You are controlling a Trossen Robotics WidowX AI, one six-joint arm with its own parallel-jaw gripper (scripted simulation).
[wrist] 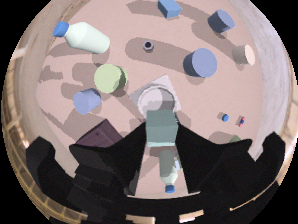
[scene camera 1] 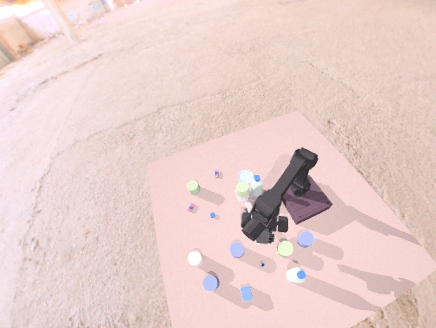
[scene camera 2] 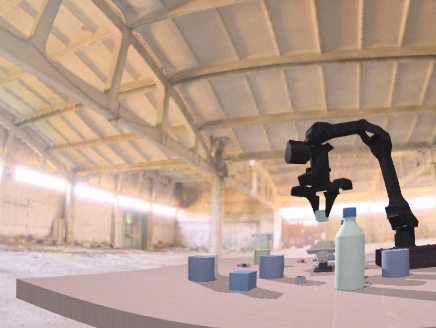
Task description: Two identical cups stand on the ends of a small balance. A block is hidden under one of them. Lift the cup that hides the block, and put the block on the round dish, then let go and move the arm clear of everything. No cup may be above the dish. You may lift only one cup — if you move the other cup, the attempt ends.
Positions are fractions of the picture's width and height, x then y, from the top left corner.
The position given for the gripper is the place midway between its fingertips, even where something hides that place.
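Note:
The gripper (scene camera 2: 0.74, 0.67) can also be seen from the wrist, where the gripper (wrist: 0.54, 0.56) holds a pale teal block (wrist: 0.54, 0.57). A bottle (scene camera 2: 0.80, 0.76) is part of the scene too.

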